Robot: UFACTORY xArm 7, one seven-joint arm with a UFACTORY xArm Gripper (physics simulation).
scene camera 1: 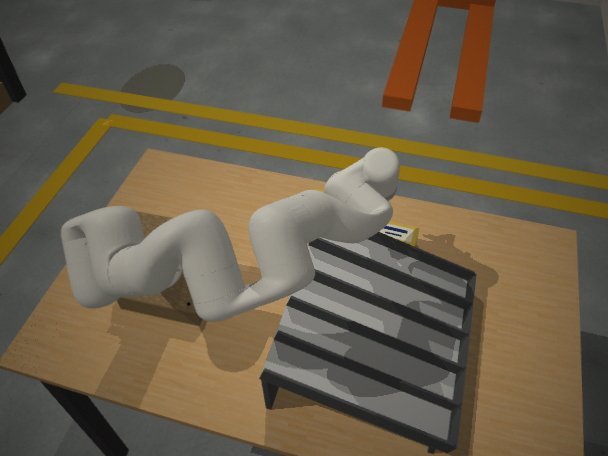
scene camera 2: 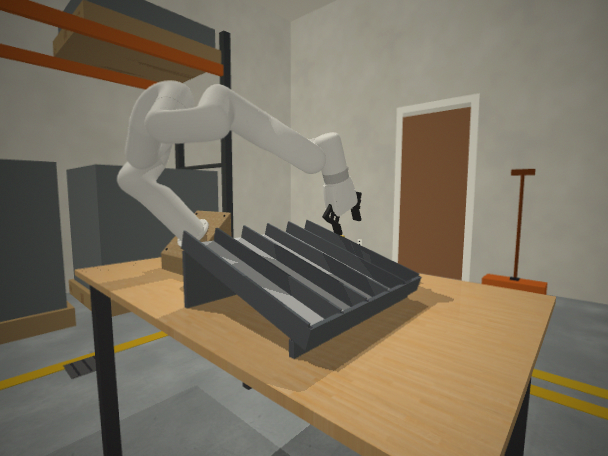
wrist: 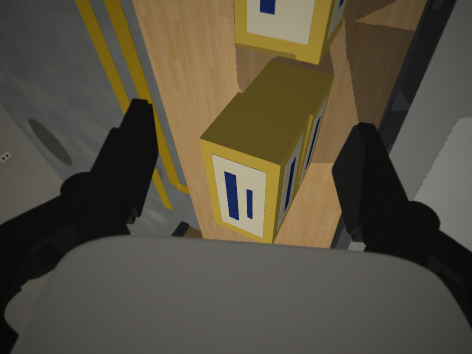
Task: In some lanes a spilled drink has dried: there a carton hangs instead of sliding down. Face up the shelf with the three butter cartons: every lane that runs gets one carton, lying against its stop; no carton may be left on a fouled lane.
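Seen in the pictures: gripper, between the fingertips: (scene camera 2: 348, 227) (wrist: 250, 136); arm's base, origin of its link: (scene camera 2: 194, 233).
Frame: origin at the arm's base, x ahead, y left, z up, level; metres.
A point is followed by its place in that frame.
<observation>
My gripper (scene camera 2: 348, 226) @(x 0.450, y 0.296, z 0.038 m) (wrist: 250, 136) @(x 0.450, y 0.296, z 0.038 m) is open and empty, above the far side of the shelf; the arm hides it in scene camera 1. In the wrist view a yellow butter carton (wrist: 239, 195) @(x 0.341, y 0.319, z 0.000 m) with a white and blue label stands on the table between and beyond the fingers. A second seems to touch its rear. Another carton (wrist: 280, 25) @(x 0.454, y 0.322, z -0.064 m) is at the top edge. In scene camera 1 one carton (scene camera 1: 400, 233) @(x 0.510, y 0.324, z -0.063 m) shows behind the shelf. The sloping grey shelf (scene camera 1: 360, 411) @(x 0.544, y -0.187, z -0.011 m) (scene camera 2: 250, 291) @(x 0.594, y -0.184, z -0.036 m) has several lanes, with no carton visible on them. Shadows make any dried spill hard to tell.
The shelf's stop board (scene camera 2: 365, 318) @(x 0.691, y 0.046, z -0.124 m) runs along its low end. Dark dividers stand up between the lanes. The shelf's dark side wall is close to the right finger in the wrist view. The arm's base block (scene camera 1: 160, 311) @(x 0.020, y -0.071, z -0.097 m) (scene camera 2: 172, 260) @(x -0.015, y -0.074, z -0.087 m) stands near the shelf's high end on the wooden table (scene camera 1: 530, 300) @(x 0.861, y 0.270, z -0.128 m) (scene camera 2: 425, 370) @(x 0.874, y -0.057, z -0.128 m).
</observation>
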